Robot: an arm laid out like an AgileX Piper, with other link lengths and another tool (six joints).
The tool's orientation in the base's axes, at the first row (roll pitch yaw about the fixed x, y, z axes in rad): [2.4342, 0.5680, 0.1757]
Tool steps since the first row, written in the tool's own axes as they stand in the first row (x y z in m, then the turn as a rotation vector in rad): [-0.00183, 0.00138, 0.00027, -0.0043, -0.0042, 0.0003]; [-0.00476, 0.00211, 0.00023, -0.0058, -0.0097, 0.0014]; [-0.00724, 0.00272, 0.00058, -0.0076, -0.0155, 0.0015]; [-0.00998, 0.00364, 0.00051, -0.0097, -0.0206, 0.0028]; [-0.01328, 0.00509, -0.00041, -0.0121, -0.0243, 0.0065]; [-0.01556, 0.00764, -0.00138, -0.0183, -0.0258, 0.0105]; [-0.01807, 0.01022, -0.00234, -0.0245, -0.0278, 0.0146]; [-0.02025, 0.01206, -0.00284, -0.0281, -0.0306, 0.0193]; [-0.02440, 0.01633, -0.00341, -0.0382, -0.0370, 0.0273]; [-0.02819, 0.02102, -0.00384, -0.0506, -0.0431, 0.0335]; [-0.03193, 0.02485, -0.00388, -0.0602, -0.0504, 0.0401]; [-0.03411, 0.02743, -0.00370, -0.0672, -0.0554, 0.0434]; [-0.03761, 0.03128, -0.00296, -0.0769, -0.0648, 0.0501]
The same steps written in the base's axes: [-0.00094, -0.00141, 0.00157, -0.0057, 0.0020, -0.0002]; [-0.00301, -0.00232, 0.00357, -0.0098, 0.0048, -0.0031]; [-0.00488, -0.00335, 0.00501, -0.0141, 0.0085, -0.0054]; [-0.00669, -0.00433, 0.00704, -0.0187, 0.0107, -0.0079]; [-0.00848, -0.00516, 0.01020, -0.0235, 0.0103, -0.0110]; [-0.00887, -0.00656, 0.01344, -0.0305, 0.0076, -0.0110]; [-0.00945, -0.00802, 0.01682, -0.0378, 0.0051, -0.0114]; [-0.01023, -0.00925, 0.01932, -0.0435, 0.0032, -0.0140]; [-0.01148, -0.01239, 0.02426, -0.0572, 0.0004, -0.0172]; [-0.01226, -0.01587, 0.02914, -0.0722, -0.0017, -0.0179]; [-0.01353, -0.01902, 0.03328, -0.0856, -0.0028, -0.0209]; [-0.01416, -0.02125, 0.03575, -0.0947, -0.0027, -0.0220]; [-0.01544, -0.02493, 0.03926, -0.1092, -0.0024, -0.0262]
